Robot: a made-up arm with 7 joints. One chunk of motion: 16 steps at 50 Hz.
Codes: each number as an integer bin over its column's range. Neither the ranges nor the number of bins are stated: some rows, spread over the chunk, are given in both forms.
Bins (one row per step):
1: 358 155 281 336 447 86 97
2: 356 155 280 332 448 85 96
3: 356 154 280 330 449 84 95
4: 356 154 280 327 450 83 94
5: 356 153 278 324 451 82 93
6: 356 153 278 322 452 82 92
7: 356 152 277 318 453 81 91
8: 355 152 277 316 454 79 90
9: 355 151 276 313 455 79 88
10: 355 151 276 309 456 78 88
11: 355 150 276 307 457 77 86
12: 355 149 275 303 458 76 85
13: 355 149 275 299 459 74 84
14: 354 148 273 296 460 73 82
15: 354 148 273 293 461 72 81
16: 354 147 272 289 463 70 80
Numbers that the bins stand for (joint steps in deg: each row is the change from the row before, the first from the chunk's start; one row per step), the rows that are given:
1: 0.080 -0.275 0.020 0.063 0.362 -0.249 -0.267
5: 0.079 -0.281 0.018 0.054 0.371 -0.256 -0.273
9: 0.078 -0.286 0.016 0.045 0.379 -0.261 -0.279
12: 0.078 -0.292 0.015 0.037 0.386 -0.266 -0.284
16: 0.077 -0.297 0.013 0.026 0.397 -0.277 -0.290
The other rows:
2: 0.079 -0.275 0.019 0.060 0.364 -0.250 -0.268
3: 0.079 -0.278 0.019 0.058 0.367 -0.252 -0.270
4: 0.079 -0.278 0.019 0.056 0.369 -0.254 -0.271
6: 0.079 -0.281 0.018 0.052 0.373 -0.256 -0.274
7: 0.079 -0.284 0.017 0.049 0.375 -0.257 -0.275
8: 0.078 -0.284 0.017 0.047 0.377 -0.261 -0.277
10: 0.078 -0.286 0.016 0.042 0.382 -0.263 -0.279
11: 0.078 -0.289 0.016 0.040 0.384 -0.264 -0.282
13: 0.078 -0.292 0.015 0.034 0.388 -0.270 -0.285
14: 0.077 -0.295 0.014 0.032 0.390 -0.271 -0.288
15: 0.077 -0.295 0.014 0.029 0.392 -0.273 -0.289

